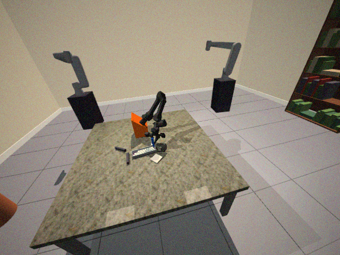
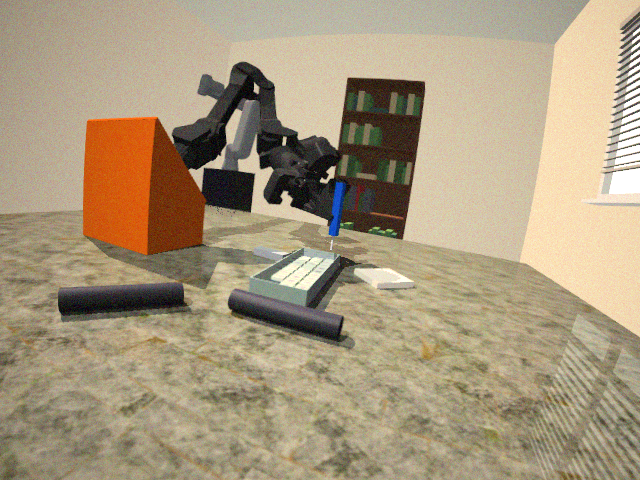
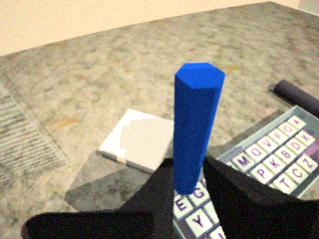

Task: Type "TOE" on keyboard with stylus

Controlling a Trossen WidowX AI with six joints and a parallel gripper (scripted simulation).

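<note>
My gripper tip is now 100 mm short of the white pad, 20 mm to the right of it and 90 mm above it. From my gripper tip the other things lie so: stylus 20 mm below; then grey slab 110 mm behind, 20 mm to the right, 80 mm below.
</note>
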